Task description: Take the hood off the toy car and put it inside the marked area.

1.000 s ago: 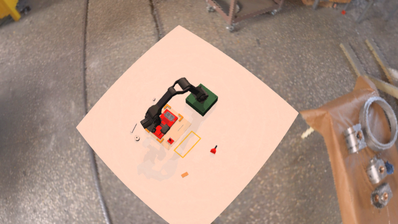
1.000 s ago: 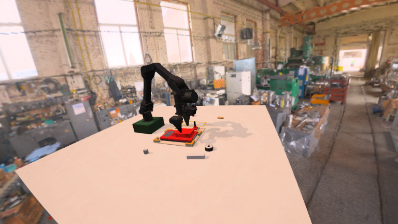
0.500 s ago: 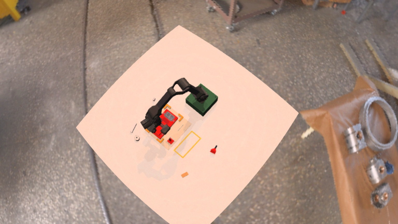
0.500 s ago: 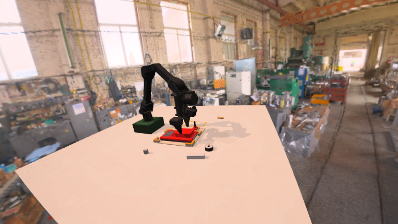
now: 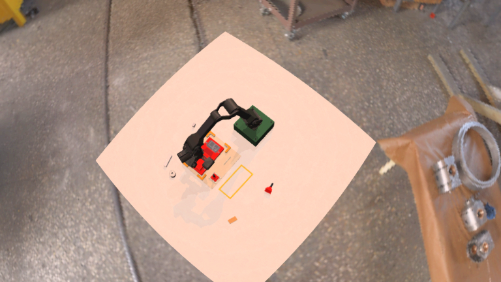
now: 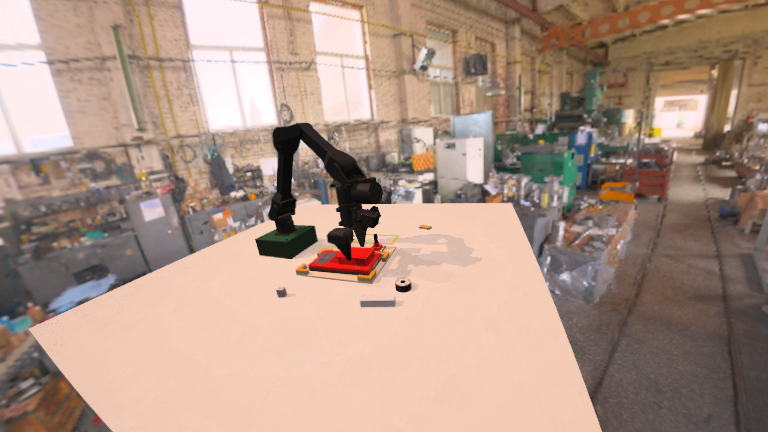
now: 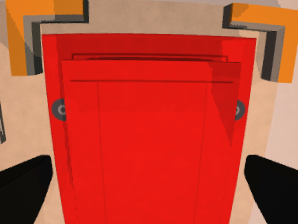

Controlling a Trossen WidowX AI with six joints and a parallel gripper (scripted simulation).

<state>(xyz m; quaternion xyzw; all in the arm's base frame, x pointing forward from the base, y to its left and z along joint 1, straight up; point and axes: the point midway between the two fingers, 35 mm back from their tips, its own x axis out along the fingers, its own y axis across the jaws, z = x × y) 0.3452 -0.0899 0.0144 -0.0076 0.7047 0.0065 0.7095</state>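
My gripper tip is now 10 mm above the red hood. Round my gripper tip: grey bar: 160 mm to the right, 130 mm ahead, 40 mm below; then black ring: 160 mm ahead, 80 mm to the right, 40 mm below.
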